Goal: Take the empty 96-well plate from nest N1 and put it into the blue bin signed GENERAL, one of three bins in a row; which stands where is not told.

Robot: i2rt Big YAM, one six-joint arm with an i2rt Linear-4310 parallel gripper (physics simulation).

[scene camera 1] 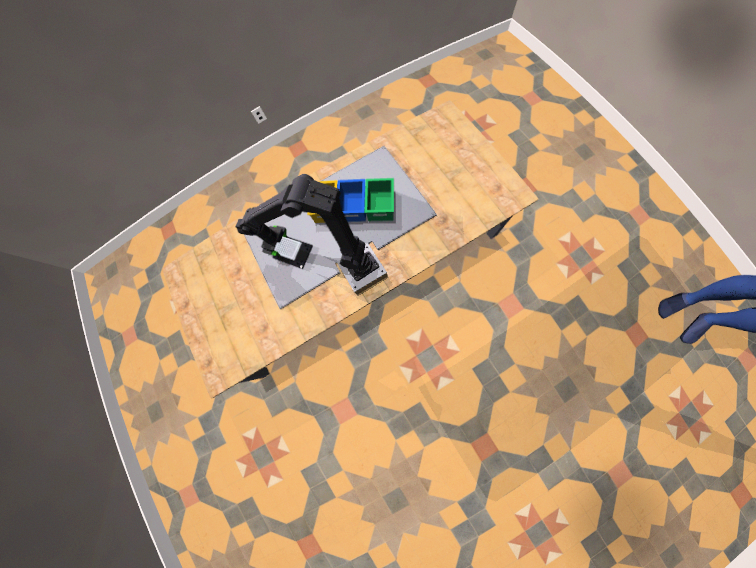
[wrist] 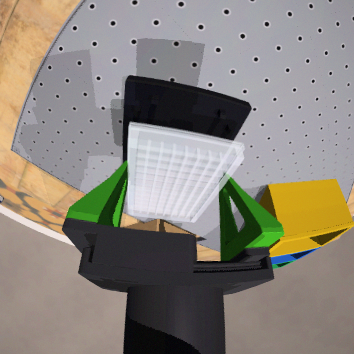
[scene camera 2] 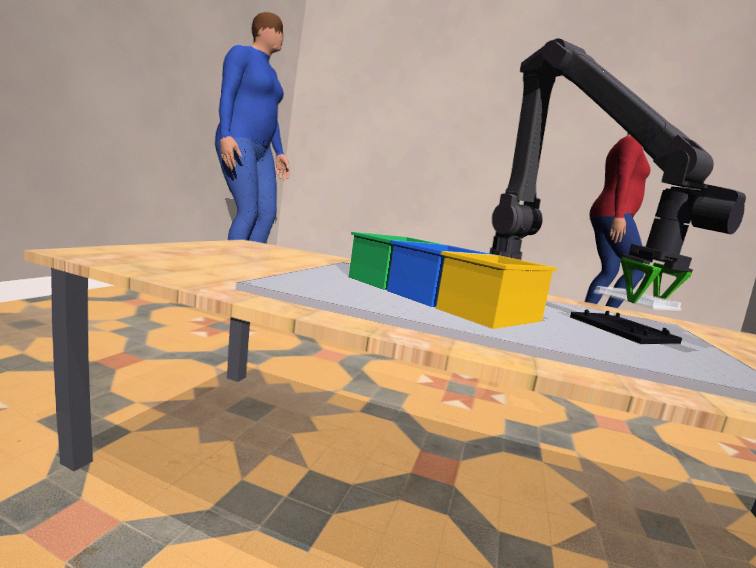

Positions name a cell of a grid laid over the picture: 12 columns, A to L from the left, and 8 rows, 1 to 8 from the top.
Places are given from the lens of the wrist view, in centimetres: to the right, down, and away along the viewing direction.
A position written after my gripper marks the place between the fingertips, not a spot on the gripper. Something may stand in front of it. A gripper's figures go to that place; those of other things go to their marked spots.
my gripper (wrist: F4): 0, -1, 16
clear 96-well plate (wrist: F4): 0, 0, 15
black nest (wrist: G3): 1, -7, 16
